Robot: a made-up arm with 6 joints. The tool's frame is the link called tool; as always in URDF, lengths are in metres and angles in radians. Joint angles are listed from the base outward.
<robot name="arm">
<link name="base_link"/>
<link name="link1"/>
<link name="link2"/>
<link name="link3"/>
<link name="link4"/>
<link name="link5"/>
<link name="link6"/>
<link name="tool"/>
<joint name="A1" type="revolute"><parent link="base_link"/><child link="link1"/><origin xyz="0.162 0.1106 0.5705" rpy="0 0 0"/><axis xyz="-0.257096 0.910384 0.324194"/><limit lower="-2.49" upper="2.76"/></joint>
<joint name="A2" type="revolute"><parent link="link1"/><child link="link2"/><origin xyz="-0.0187 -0.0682 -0.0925" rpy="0 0 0"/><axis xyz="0 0 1"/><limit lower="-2.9" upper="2.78"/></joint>
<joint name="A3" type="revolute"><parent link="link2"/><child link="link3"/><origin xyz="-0.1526 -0.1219 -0.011" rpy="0 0 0"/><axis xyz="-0.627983 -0.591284 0.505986"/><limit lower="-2.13" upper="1.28"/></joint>
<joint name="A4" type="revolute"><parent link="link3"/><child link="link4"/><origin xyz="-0.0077 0.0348 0.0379" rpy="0 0 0"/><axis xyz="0.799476 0.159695 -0.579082"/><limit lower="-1.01" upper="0.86"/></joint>
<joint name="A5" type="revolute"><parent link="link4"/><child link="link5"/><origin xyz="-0.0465 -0.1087 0.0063" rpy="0 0 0"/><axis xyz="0.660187 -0.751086 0.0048"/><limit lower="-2.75" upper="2.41"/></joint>
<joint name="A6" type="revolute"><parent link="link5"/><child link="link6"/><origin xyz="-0.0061 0.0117 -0.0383" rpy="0 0 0"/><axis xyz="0.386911 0.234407 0.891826"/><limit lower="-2.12" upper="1.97"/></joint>
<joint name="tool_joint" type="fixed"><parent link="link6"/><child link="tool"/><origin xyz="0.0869 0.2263 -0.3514" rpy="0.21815 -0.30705 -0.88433"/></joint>
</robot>
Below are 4 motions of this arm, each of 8 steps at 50 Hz.
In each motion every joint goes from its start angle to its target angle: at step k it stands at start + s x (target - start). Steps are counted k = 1, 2, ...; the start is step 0. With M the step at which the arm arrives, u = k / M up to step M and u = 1 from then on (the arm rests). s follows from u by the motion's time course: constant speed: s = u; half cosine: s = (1 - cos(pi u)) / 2; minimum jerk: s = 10 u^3 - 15 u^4 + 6 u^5.
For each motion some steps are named. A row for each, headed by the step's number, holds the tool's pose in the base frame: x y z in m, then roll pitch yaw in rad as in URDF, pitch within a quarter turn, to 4 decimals.
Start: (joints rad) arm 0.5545 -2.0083 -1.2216 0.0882 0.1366 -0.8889
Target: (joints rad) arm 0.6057 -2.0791 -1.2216 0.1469 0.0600 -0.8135
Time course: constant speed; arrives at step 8
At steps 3, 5, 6, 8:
3: 0.0396 0.1086 0.1175 -0.0914 -0.2253 2.1841
5: 0.0481 0.1048 0.1175 -0.0931 -0.2100 2.1864
6: 0.0524 0.1028 0.1176 -0.0938 -0.2021 2.1877
8: 0.0610 0.0986 0.1177 -0.0951 -0.1859 2.1904

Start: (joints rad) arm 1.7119 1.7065 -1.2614 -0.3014 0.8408 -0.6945
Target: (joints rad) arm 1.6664 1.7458 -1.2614 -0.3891 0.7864 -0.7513
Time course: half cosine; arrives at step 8
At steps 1, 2, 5, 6, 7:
1: -0.1515 -0.0489 0.5726 -2.0455 0.9939 -1.4939
2: -0.1523 -0.0517 0.5718 -2.0404 1.0089 -1.4873
5: -0.1567 -0.0657 0.5663 -2.0042 1.0843 -1.4449
6: -0.1580 -0.0698 0.5642 -1.9895 1.1066 -1.4286
7: -0.1589 -0.0726 0.5626 -1.9784 1.1215 -1.4164

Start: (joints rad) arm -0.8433 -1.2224 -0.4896 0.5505 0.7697 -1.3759
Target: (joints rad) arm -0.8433 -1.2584 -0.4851 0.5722 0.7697 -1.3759
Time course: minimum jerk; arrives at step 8
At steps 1, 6, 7, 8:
1: 0.3334 0.0951 0.0894 -0.9360 0.0227 1.7883
6: 0.3354 0.1025 0.0910 -0.9482 -0.0080 1.7578
7: 0.3356 0.1032 0.0912 -0.9494 -0.0110 1.7548
8: 0.3356 0.1034 0.0912 -0.9496 -0.0116 1.7542

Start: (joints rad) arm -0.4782 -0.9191 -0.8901 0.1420 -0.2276 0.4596
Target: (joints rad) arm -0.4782 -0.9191 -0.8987 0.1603 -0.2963 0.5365
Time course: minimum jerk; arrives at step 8
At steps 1, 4, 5, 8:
1: 0.2943 0.4232 0.5120 0.8580 1.0141 -1.5539
4: 0.2823 0.4339 0.5266 0.9189 1.0272 -1.4687
5: 0.2765 0.4386 0.5335 0.9488 1.0326 -1.4279
8: 0.2692 0.4440 0.5419 0.9867 1.0386 -1.3768

